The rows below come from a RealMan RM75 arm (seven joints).
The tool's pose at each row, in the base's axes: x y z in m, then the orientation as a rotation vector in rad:
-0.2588, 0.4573, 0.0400, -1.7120, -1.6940, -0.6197
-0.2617, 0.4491, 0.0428, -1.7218, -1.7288, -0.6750
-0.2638, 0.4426, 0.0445, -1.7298, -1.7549, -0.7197
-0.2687, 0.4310, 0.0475, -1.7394, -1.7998, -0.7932
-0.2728, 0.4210, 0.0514, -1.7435, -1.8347, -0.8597
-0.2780, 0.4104, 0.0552, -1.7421, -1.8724, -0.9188
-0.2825, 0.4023, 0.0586, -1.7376, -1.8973, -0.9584
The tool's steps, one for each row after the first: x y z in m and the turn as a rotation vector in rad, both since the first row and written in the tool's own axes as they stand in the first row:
-0.0038, -0.0035, -0.0075, -0.0464, -0.0061, -0.0342
-0.0072, -0.0061, -0.0132, -0.0837, -0.0106, -0.0603
-0.0133, -0.0117, -0.0231, -0.1435, -0.0186, -0.1054
-0.0176, -0.0166, -0.0325, -0.1943, -0.0215, -0.1439
-0.0224, -0.0226, -0.0422, -0.2381, -0.0266, -0.1836
-0.0258, -0.0278, -0.0499, -0.2656, -0.0286, -0.2111

